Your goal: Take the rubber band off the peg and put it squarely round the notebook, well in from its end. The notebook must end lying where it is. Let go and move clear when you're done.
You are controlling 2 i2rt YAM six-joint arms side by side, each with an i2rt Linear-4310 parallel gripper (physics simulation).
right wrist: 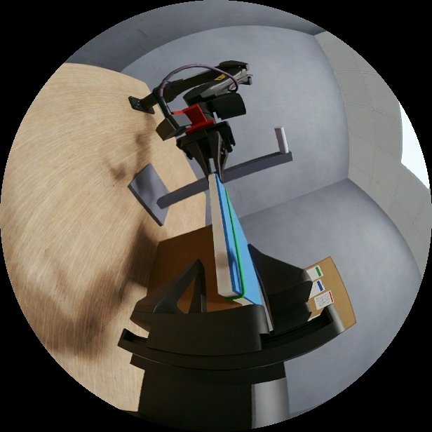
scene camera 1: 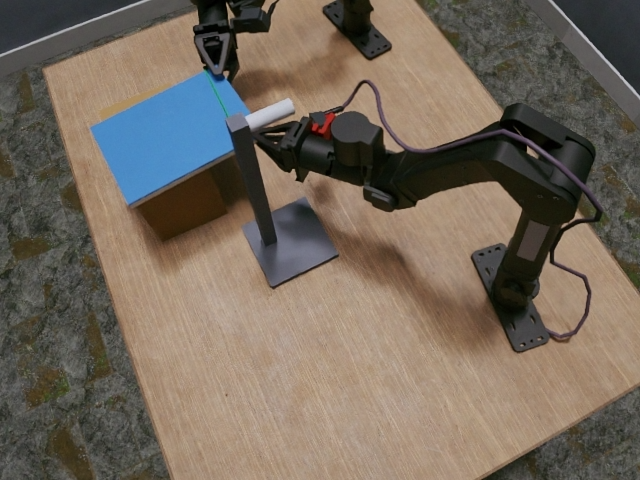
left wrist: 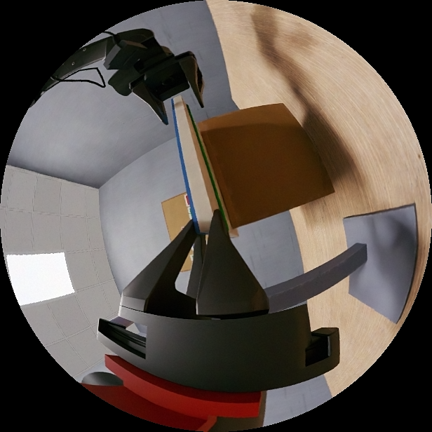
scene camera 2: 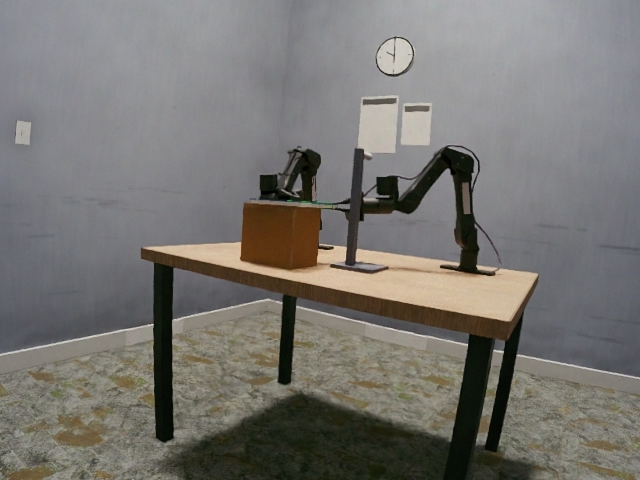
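Pixels of known places: left gripper, fingertip midpoint: (scene camera 1: 253,135); right gripper, fingertip midpoint: (scene camera 1: 221,84); left arm's base at its link origin: (scene camera 1: 508,296) (scene camera 2: 467,271); right arm's base at its link origin: (scene camera 1: 356,29).
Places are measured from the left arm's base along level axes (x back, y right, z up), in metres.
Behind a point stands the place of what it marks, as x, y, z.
The green rubber band (scene camera 1: 216,93) @[-0.407, 0.455, 0.200] (left wrist: 206,162) (right wrist: 240,252) runs across the blue notebook (scene camera 1: 165,139) @[-0.510, 0.390, 0.197] near its right end, on top and underneath, off the white peg (scene camera 1: 271,113) @[-0.344, 0.247, 0.373] (scene camera 2: 368,155) @[-0.341, 0.242, 0.364] (right wrist: 281,140). The notebook lies flat, overhanging its brown block. My left gripper (scene camera 1: 252,133) @[-0.366, 0.354, 0.190] (scene camera 2: 337,205) @[-0.366, 0.354, 0.190] (left wrist: 208,217) (right wrist: 215,183) is at the notebook's near edge and appears shut on the band; its fingertips partly hide the contact. My right gripper (scene camera 1: 222,76) @[-0.395, 0.483, 0.188] (left wrist: 182,113) (right wrist: 224,256) is open at the far edge, its fingers above and below the notebook, with the band's bend between them.
The brown block (scene camera 1: 183,206) @[-0.522, 0.318, 0.091] (scene camera 2: 276,235) @[-0.600, 0.367, 0.094] (left wrist: 265,165) stands under the notebook. The peg's grey post (scene camera 1: 253,180) @[-0.389, 0.232, 0.251] (scene camera 2: 354,211) @[-0.400, 0.237, 0.181] (right wrist: 225,177) rises from a flat base (scene camera 1: 307,242) @[-0.322, 0.214, 0.012] close beside the notebook's near right corner and my left gripper. The peg sticks out above my left gripper.
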